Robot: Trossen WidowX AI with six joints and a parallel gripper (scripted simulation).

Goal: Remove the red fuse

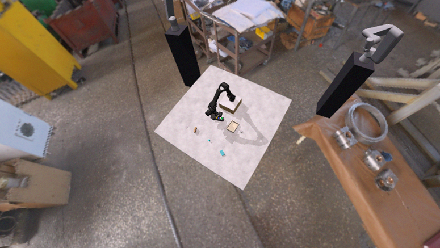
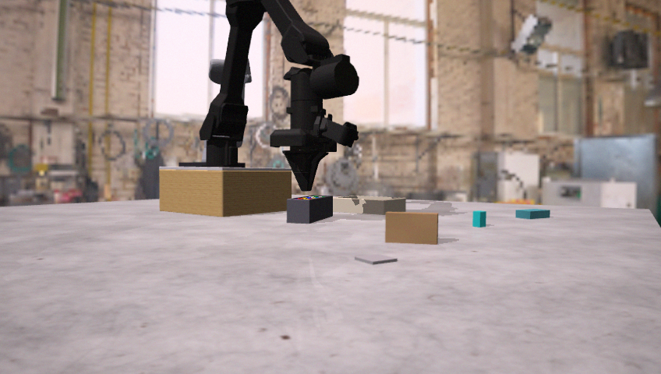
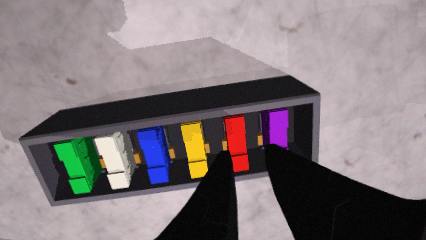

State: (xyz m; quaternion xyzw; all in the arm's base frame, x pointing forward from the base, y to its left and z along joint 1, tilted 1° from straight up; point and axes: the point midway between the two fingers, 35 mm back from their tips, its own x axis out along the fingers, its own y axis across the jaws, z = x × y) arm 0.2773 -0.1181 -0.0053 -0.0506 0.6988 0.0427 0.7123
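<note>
Now: the red fuse 3 cm below my gripper tip. Round my gripper tip: purple fuse 2 cm to the right, 3 cm below; then yellow fuse 2 cm to the left, 3 cm below; then beige tray 3 cm ahead, 24 cm to the left, 5 cm below.
</note>
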